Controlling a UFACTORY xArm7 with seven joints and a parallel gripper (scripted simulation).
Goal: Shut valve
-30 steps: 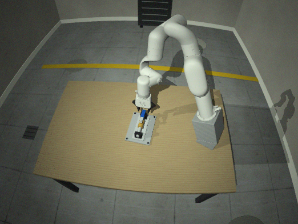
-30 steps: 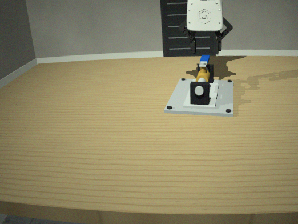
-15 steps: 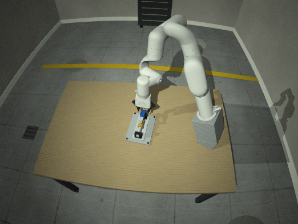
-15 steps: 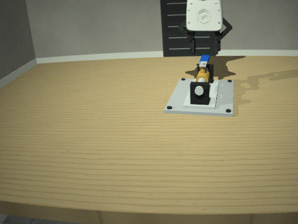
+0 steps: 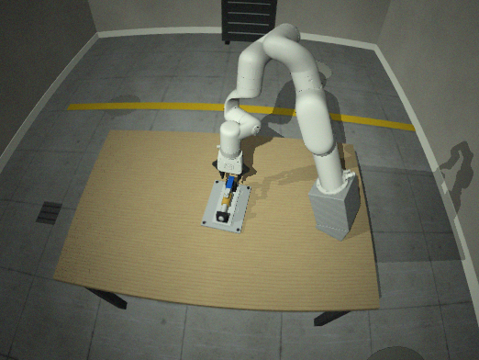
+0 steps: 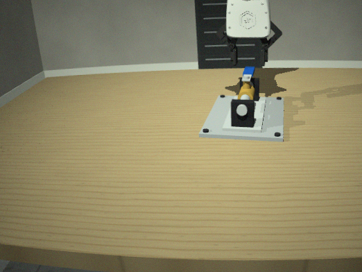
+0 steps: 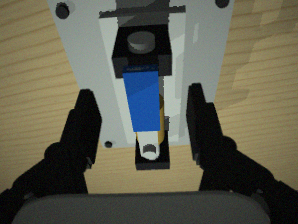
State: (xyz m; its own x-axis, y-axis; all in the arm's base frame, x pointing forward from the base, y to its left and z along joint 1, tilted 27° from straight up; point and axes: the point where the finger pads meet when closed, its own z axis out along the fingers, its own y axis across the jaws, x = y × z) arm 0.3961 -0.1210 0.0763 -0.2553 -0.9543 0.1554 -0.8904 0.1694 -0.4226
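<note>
Now: the blue lever 4 cm to the left of my hand, 3 cm below it and 1 cm ahead of it.
</note>
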